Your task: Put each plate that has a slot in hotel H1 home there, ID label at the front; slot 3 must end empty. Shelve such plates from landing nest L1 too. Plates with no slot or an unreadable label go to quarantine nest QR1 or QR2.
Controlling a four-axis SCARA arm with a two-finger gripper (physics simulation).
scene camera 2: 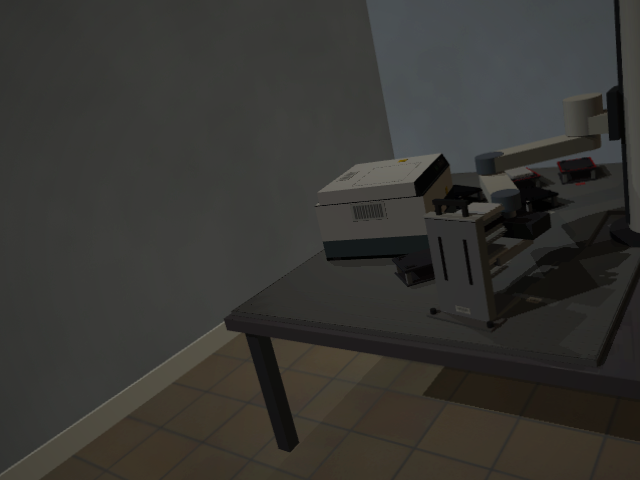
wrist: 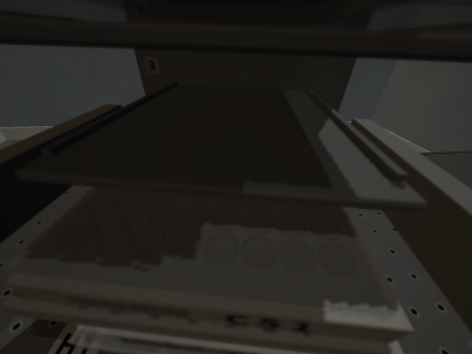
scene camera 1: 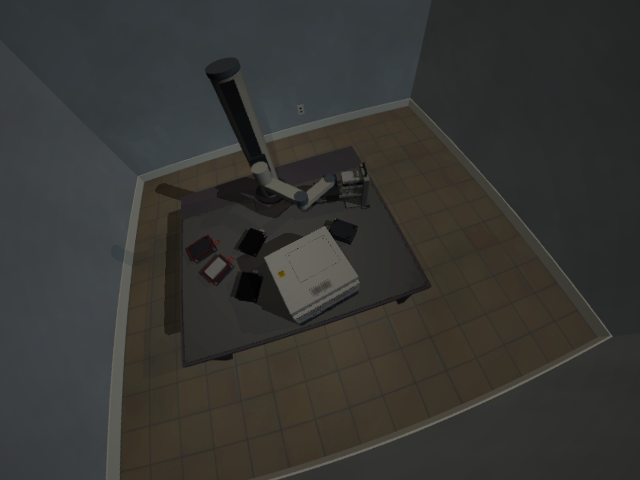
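Observation:
Hotel H1 stands at the table's right side in scene camera 1. In the wrist view, the shelf by the number 3 bears no plate. Below it lies a plate labelled C51, label facing the camera; part of another pale plate shows beneath. My gripper is at the hotel, its fingers open and apart, one along each side of the shelf stack, holding nothing. A white-topped plate sits on one red-edged nest; another red-edged nest bears no visible plate. Nest names are unreadable.
A large white device stands on the table. Black nests stand left of it, and another black nest stands between it and the hotel. The arm's column rises at the back.

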